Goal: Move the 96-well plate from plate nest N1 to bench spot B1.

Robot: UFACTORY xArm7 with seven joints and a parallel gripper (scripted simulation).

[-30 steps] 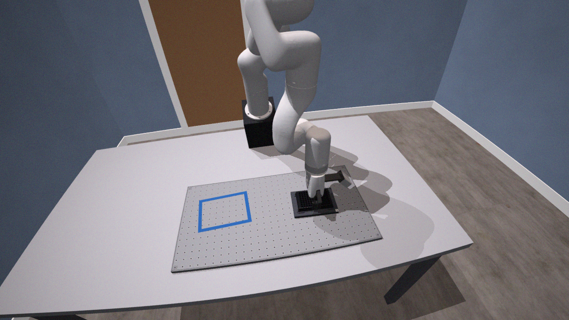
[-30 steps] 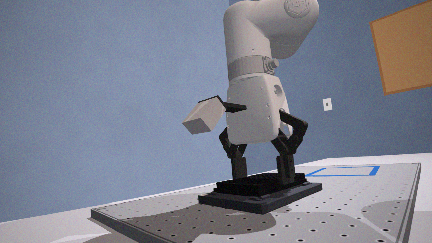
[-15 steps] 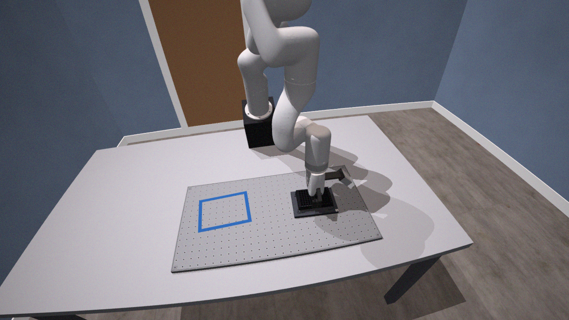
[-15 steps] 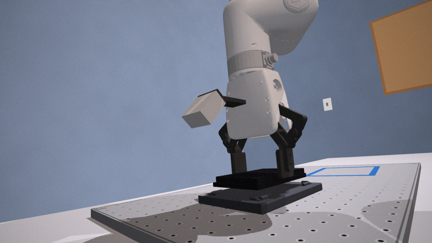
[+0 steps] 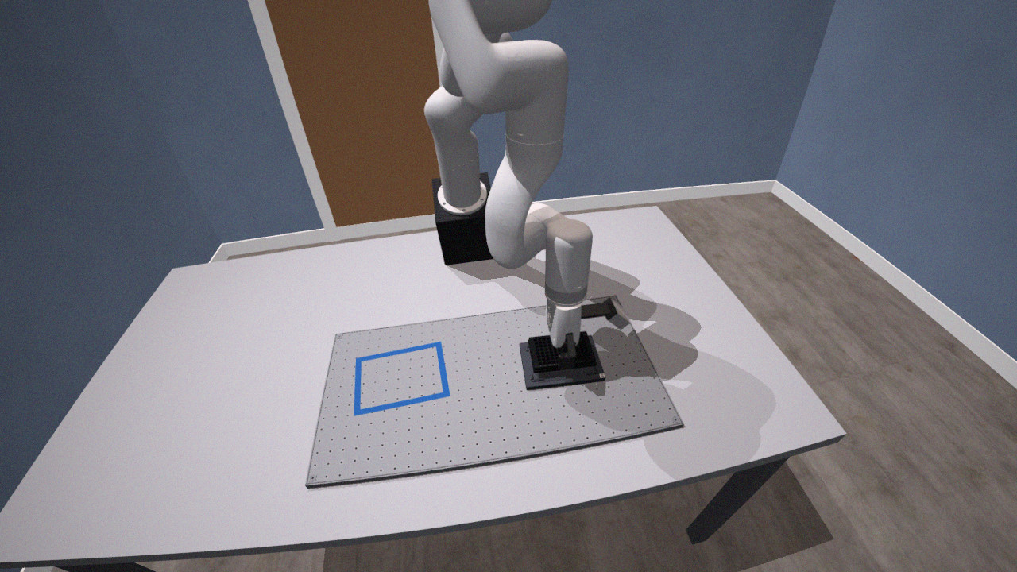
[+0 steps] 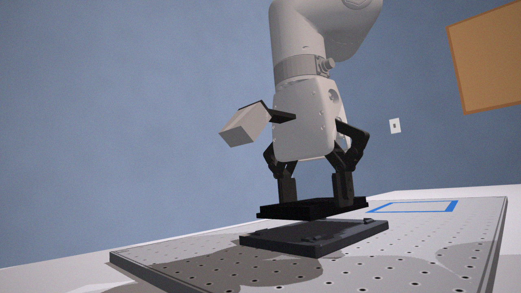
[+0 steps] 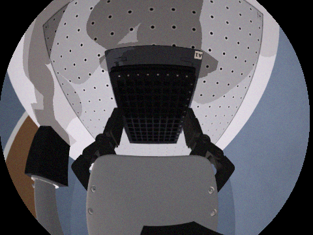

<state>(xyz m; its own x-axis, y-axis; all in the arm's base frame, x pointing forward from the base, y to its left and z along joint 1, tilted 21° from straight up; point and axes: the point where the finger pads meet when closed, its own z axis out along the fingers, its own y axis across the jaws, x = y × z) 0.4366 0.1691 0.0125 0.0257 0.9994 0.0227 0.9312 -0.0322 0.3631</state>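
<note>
The dark plate nest N1 is 40 mm below my hand. Round my hand: black 96-well plate 10 mm below; label 70 mm to the left, 60 mm ahead, 40 mm below.
</note>
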